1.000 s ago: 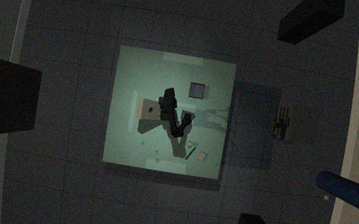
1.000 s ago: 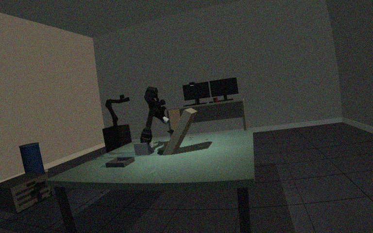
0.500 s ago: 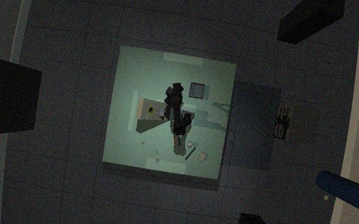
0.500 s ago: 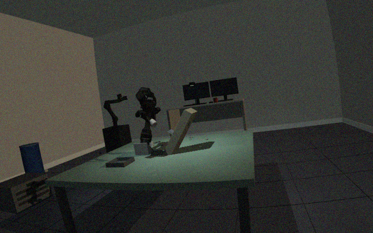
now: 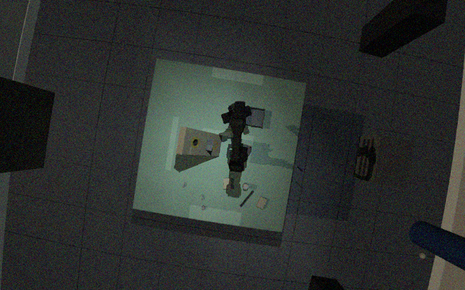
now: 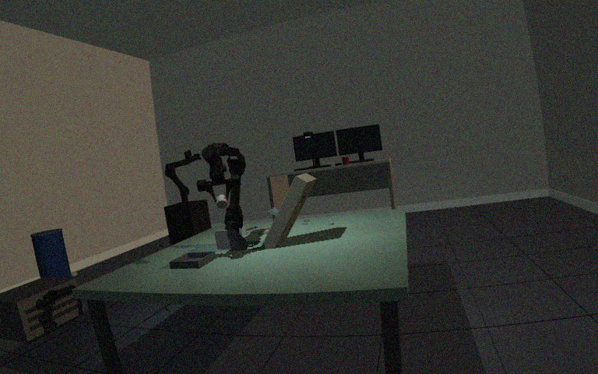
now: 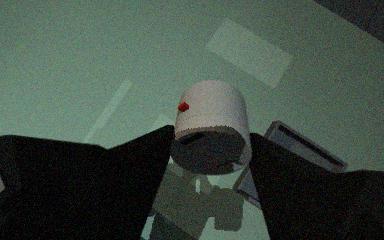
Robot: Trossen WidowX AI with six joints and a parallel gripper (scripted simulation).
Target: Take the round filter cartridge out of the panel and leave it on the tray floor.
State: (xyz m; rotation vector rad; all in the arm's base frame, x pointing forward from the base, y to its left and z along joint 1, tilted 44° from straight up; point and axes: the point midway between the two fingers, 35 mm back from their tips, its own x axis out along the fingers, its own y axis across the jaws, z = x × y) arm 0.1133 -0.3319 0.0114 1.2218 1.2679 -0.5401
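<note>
Right now the square tray is 25 cm below my gripper tip, 17 cm behind it and 4 cm to the right of it. The rest, counted from my gripper tip: service panel 26 cm to the left, 19 cm ahead, 11 cm below; then round filter cartridge right at my gripper tip.
</note>
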